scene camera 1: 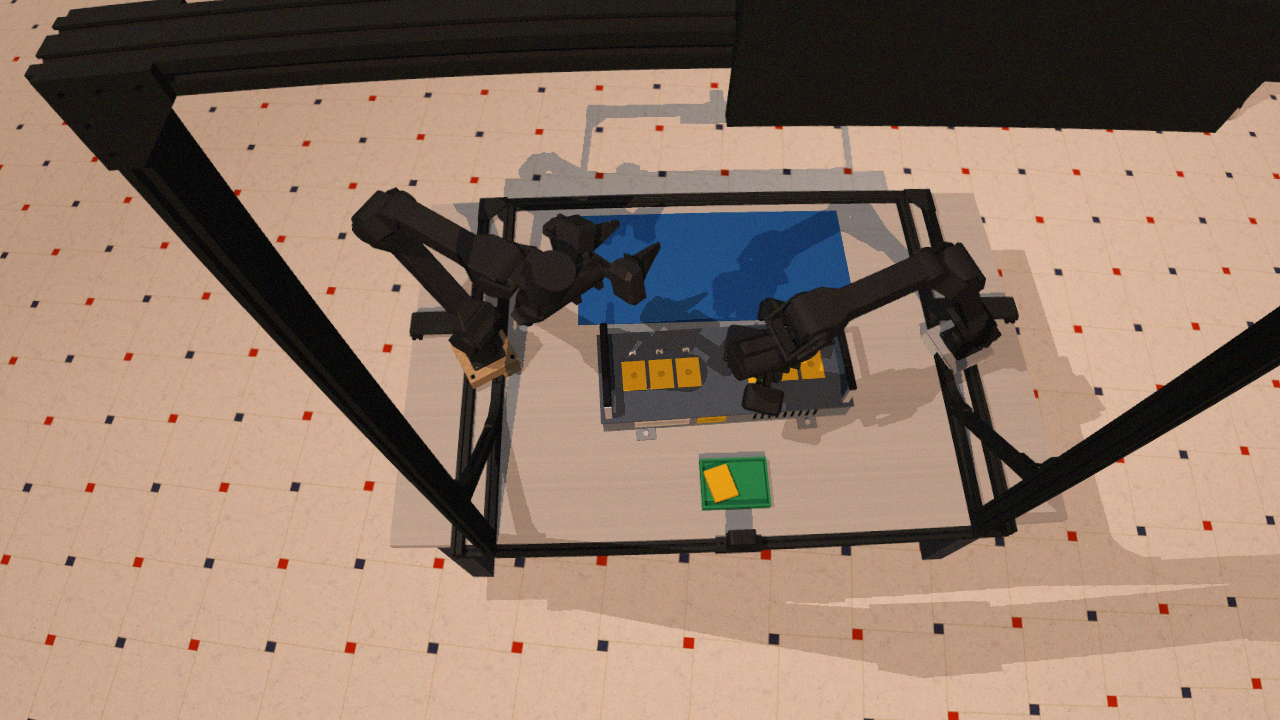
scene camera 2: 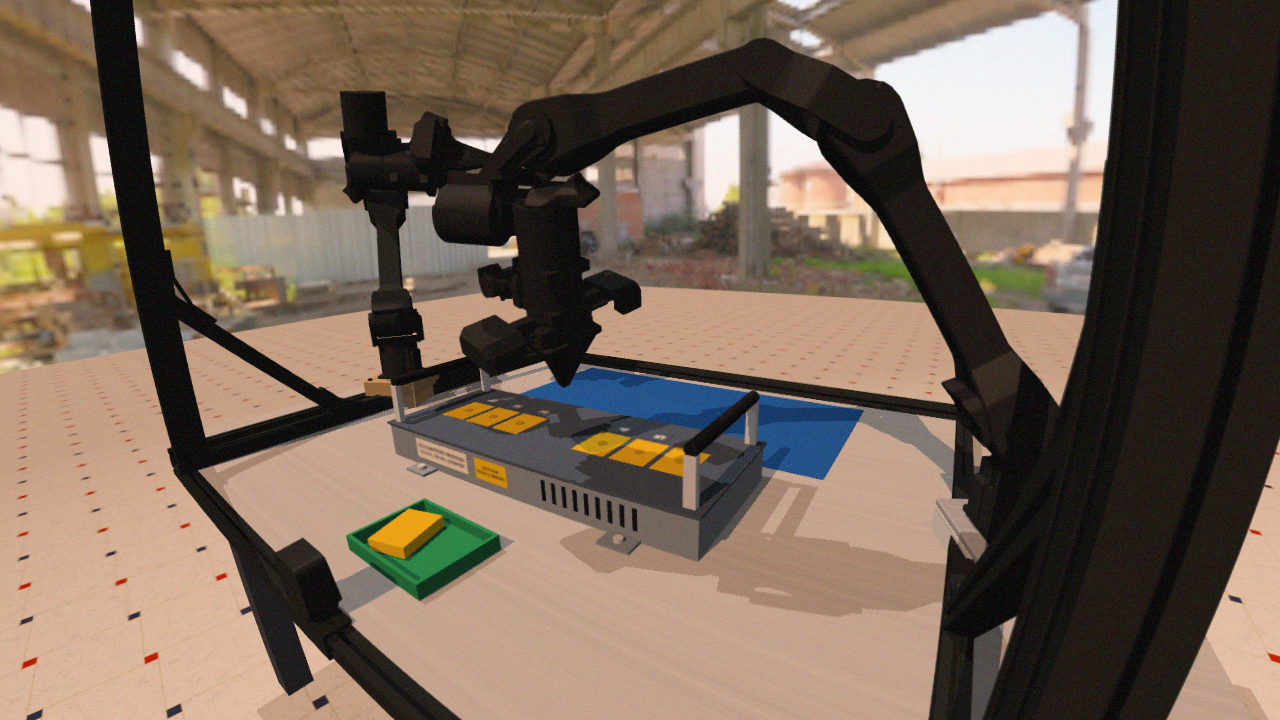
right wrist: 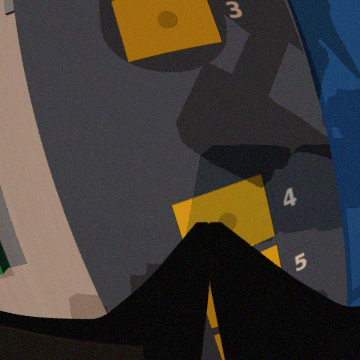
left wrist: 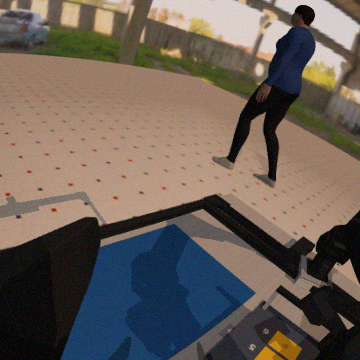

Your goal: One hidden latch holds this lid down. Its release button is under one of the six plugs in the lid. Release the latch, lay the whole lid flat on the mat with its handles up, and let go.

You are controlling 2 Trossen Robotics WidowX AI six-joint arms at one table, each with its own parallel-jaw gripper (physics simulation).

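Frame: origin at the left arm's base, x back, y right, z up, level; centimetres.
Seen in the pictures: left gripper, fingertip midpoint: [scene camera 1: 638, 233] [left wrist: 229, 232]; right gripper, fingertip midpoint: [scene camera 2: 564, 385] [right wrist: 207, 233]; left arm's base at its link origin: [scene camera 1: 483, 350] [scene camera 2: 401, 374]; right arm's base at its link origin: [scene camera 1: 961, 341] [left wrist: 316, 270].
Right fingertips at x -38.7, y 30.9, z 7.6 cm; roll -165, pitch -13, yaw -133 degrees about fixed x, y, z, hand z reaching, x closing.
Note:
Pixels of each thing's top centre, then the offset from my right fingertips to it. "spot": a spot on its surface instead. Level surfaces: height alone.
- right handle at a spot on its surface: [scene camera 2: 723, 420] [scene camera 1: 849, 355] spot: dx -16.6, dy +6.9, dz -1.3 cm
- blue mat at its surface level: dz -12.1 cm
- green tray at its top centre: [scene camera 2: 420, 535] [scene camera 1: 735, 482] dx +11.4, dy +13.9, dz -10.6 cm
- loose yellow block at its top centre: [scene camera 2: 406, 527] [scene camera 1: 720, 482] dx +13.6, dy +12.6, dz -10.6 cm
The grey lid [scene camera 1: 662, 404] [scene camera 2: 556, 436] [right wrist: 100, 125] lies on its housing, a handle at each end; the right handle [scene camera 1: 846, 358] [scene camera 2: 723, 420] is black-topped. Yellow plugs 1 [scene camera 1: 633, 375] [scene camera 2: 466, 410], 2 [scene camera 1: 661, 373] [scene camera 2: 492, 416], 3 [scene camera 1: 688, 371] [scene camera 2: 520, 422] [right wrist: 167, 22], 4 [scene camera 2: 599, 444] [right wrist: 220, 205], 5 [scene camera 2: 637, 452] and 6 [scene camera 1: 811, 364] [scene camera 2: 680, 462] sit in it. My right gripper [scene camera 2: 564, 382] [right wrist: 207, 233] is shut and empty, pointing down above the lid near plug 4. My left gripper [scene camera 1: 638, 234] is open and empty, above the left part of the blue mat [scene camera 1: 698, 232] [scene camera 2: 805, 438] [left wrist: 210, 285].
A green tray [scene camera 1: 753, 483] [scene camera 2: 456, 548] holding a loose yellow block [scene camera 1: 720, 482] [scene camera 2: 405, 532] stands in front of the housing. A black frame [scene camera 1: 626, 547] surrounds the table. A person [left wrist: 295, 60] stands on the floor beyond the frame in the left wrist view.

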